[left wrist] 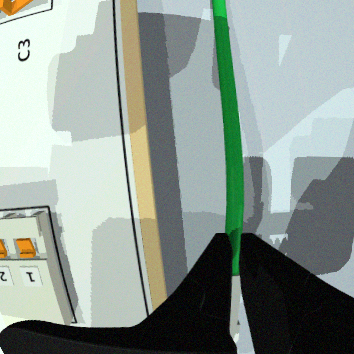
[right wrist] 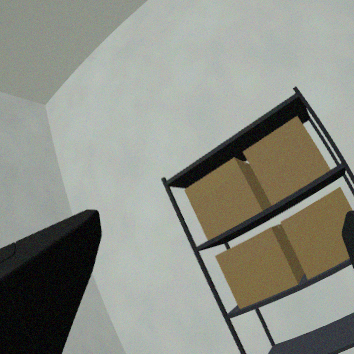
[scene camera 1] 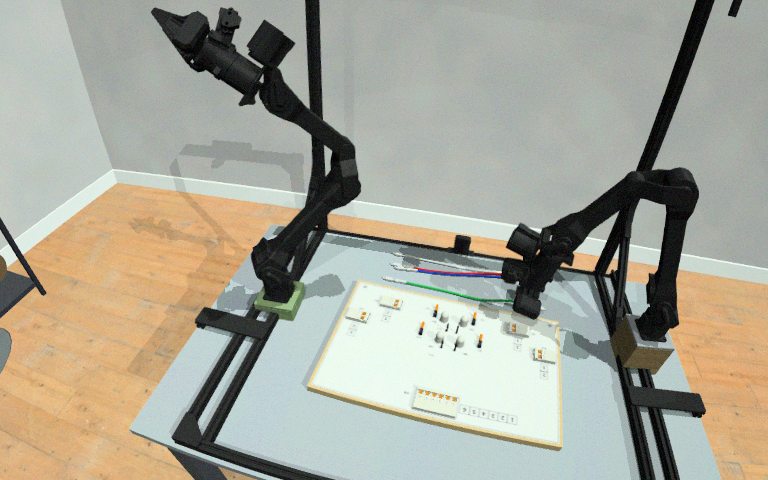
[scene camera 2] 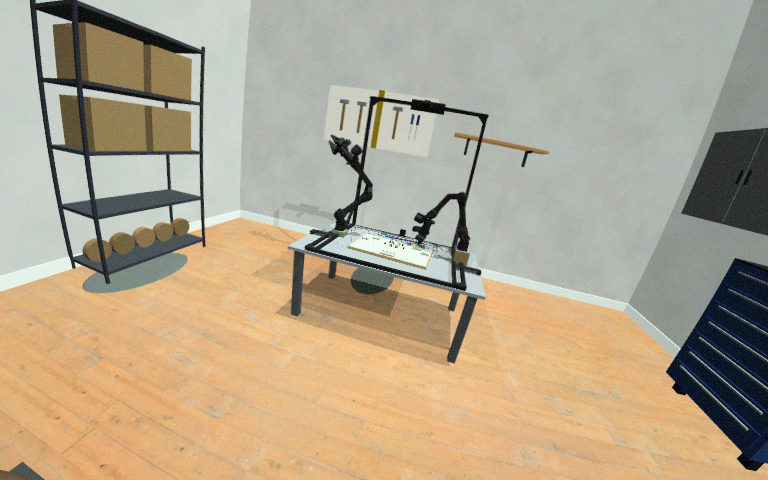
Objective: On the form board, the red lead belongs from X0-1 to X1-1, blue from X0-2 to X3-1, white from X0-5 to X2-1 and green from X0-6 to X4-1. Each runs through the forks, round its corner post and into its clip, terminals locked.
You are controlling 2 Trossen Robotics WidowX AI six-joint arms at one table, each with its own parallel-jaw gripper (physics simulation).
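Places are measured from the left arm's base along level axes (x ahead, y left, z up), in metres.
Pixels of known places: left gripper, fingertip midpoint: [left wrist: 232, 244] [scene camera 2: 418, 244]; right gripper, fingertip midpoint: [right wrist: 228, 224] [scene camera 1: 158, 19] [scene camera 2: 329, 137]; left arm's base at its link origin: [scene camera 1: 650, 330] [scene camera 2: 462, 249]; right arm's base at its link origin: [scene camera 1: 279, 292] [scene camera 2: 339, 229].
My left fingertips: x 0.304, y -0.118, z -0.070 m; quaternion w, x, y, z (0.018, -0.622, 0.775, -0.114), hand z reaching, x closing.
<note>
Ahead of a thing's pixels: the offset from my left fingertips to its top centre. "*": to the spot under its first point.
My left gripper [left wrist: 232, 244] is shut on the green lead [left wrist: 231, 125] [scene camera 1: 447, 291] near its white terminal end, beside the wooden edge of the form board @(dx +0.174, dy +0.178, dz -0.012 m) [left wrist: 135, 90] [scene camera 1: 373, 362]. In scene camera 1 its fingertips are hidden by the wrist. The red lead @(* dx +0.154, dy -0.118, dz -0.024 m) [scene camera 1: 458, 271], blue lead @(* dx +0.165, dy -0.107, dz -0.028 m) [scene camera 1: 453, 276] and white lead @(* dx +0.231, dy -0.155, dz -0.024 m) [scene camera 1: 431, 260] lie behind the board; their right ends are hidden by the left arm. The six-way connector block @(dx +0.190, dy +0.308, dz -0.003 m) [scene camera 1: 434, 401] is at the board's front, with no lead in it. My right gripper [scene camera 1: 154, 11] [right wrist: 228, 224] is open and empty, raised high at the left.
Grey posts, forks and orange-topped clips stand mid-board. Two-way connectors @(dx +0.319, dy +0.047, dz -0.003 m) [scene camera 1: 390, 302] @(dx +0.391, dy +0.103, dz -0.003 m) [scene camera 1: 357, 315] [scene camera 1: 518, 328] [scene camera 1: 543, 354] sit near the board's left and right edges; one connector @(dx +0.002, dy +0.085, dz -0.003 m) [left wrist: 27, 280] shows in the left wrist view. Black frame rails [scene camera 1: 226, 373] [scene camera 1: 645, 430] run along both table sides.
</note>
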